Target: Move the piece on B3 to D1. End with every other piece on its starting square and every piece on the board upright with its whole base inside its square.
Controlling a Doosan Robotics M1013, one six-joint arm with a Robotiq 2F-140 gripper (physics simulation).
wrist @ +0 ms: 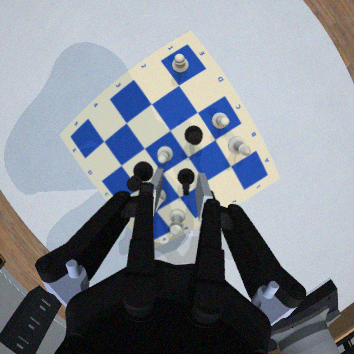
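Where they show: gripper, fingertip midpoint: [179, 180]; arm's base, origin of the base link: [299, 327].
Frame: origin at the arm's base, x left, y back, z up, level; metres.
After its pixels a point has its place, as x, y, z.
Note:
The black piece on B3 [186, 176] {0.071, -0.592, -0.006} stands on a cream square, its top leaning down the wrist view by perspective. My gripper [179, 180] {0.083, -0.587, -0.022} is partly open. Its fingertips show to the left and right of that piece, with gaps on both sides and nothing gripped; their height relative to it is hard to tell. D1 [202, 92] {0.007, -0.663, -0.029} is a bare cream square between the white pawn on E1 [180, 63] {0.014, -0.700, -0.008} and the white pawn on C1 [220, 120] {0.010, -0.628, 0.000}. The board [145, 75] {0.053, -0.715, -0.029} lies at an angle.
A black pawn [193, 135] {0.042, -0.628, 0.004} stands on C2, a white pawn [164, 154] {0.078, -0.626, -0.001} on C3, a black piece [143, 171] {0.112, -0.620, -0.014} on C4. White pieces stand on B1 [239, 145] {0.004, -0.595, 0.000} and A4 [176, 218] {0.110, -0.548, -0.013}. The left finger partly hides the white piece on B4 [162, 195] {0.113, -0.580, -0.024}.

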